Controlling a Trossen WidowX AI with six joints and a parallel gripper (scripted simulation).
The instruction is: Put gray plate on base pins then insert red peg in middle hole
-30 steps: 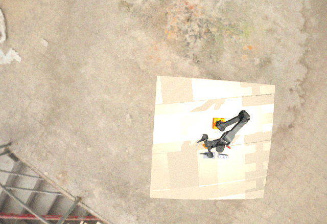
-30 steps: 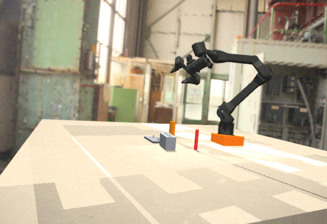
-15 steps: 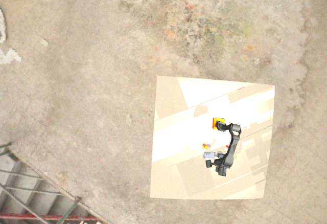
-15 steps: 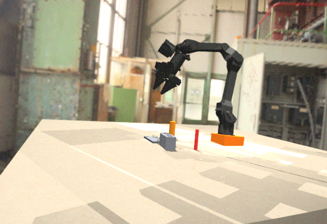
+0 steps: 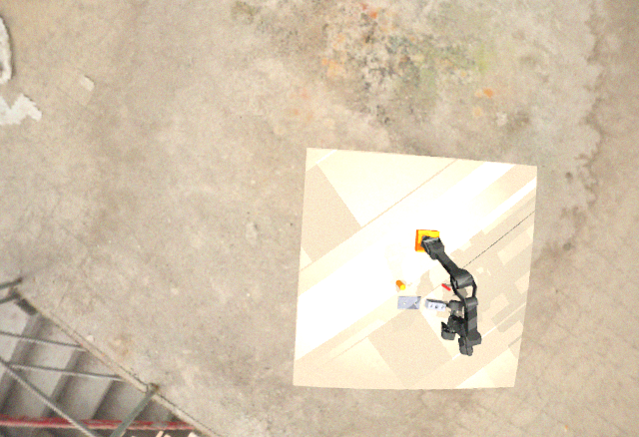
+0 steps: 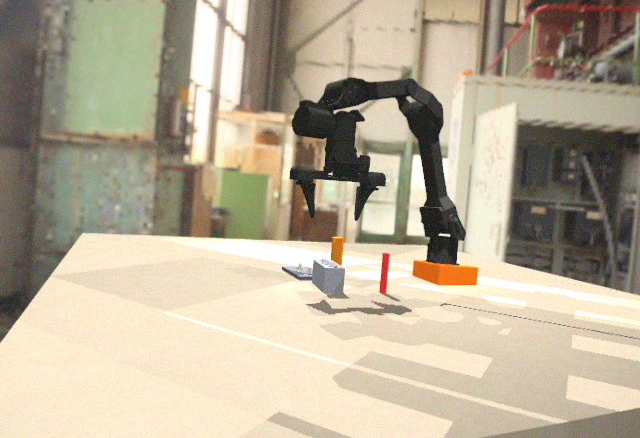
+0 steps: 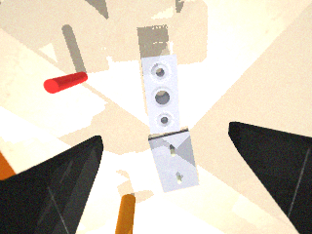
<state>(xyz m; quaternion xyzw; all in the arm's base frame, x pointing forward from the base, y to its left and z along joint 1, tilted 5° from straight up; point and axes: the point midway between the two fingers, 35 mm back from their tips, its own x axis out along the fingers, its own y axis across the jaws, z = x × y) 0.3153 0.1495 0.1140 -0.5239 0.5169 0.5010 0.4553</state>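
Now: the gray plate 100 mm below my gripper tip. Also, from my gripper tip: orange cylinder (60 mm behind, 220 mm to the right, 100 mm below); then red peg (110 mm behind, 30 mm to the left, 100 mm below).
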